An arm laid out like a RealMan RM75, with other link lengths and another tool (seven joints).
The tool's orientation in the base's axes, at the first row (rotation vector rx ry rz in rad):
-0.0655, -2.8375, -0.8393
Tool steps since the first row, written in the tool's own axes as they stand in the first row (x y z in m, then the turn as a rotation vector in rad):
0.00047, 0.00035, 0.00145, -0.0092, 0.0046, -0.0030
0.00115, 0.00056, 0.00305, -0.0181, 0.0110, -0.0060
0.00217, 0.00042, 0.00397, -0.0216, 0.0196, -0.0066
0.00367, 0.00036, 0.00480, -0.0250, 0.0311, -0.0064
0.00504, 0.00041, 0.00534, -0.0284, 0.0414, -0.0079
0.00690, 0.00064, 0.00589, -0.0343, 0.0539, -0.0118
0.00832, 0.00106, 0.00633, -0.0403, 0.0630, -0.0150
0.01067, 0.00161, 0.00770, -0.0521, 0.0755, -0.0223
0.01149, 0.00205, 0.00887, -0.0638, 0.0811, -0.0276
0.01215, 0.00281, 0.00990, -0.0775, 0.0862, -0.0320
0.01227, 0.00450, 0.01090, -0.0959, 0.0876, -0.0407
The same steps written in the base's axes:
-0.00066, 0.00108, -0.00092, 0.0100, 0.0023, 0.0032
-0.00157, 0.00212, -0.00200, 0.0198, 0.0061, 0.0075
-0.00273, 0.00249, -0.00264, 0.0241, 0.0131, 0.0119
-0.00434, 0.00288, -0.00308, 0.0285, 0.0229, 0.0173
-0.00577, 0.00320, -0.00324, 0.0330, 0.0307, 0.0234
-0.00767, 0.00367, -0.00323, 0.0406, 0.0392, 0.0322
-0.00909, 0.00425, -0.00310, 0.0479, 0.0451, 0.0386
-0.01157, 0.00544, -0.00350, 0.0618, 0.0517, 0.0491
-0.01253, 0.00643, -0.00408, 0.0747, 0.0537, 0.0543
-0.01327, 0.00763, -0.00440, 0.0893, 0.0557, 0.0581
-0.01339, 0.00959, -0.00429, 0.1090, 0.0523, 0.0626

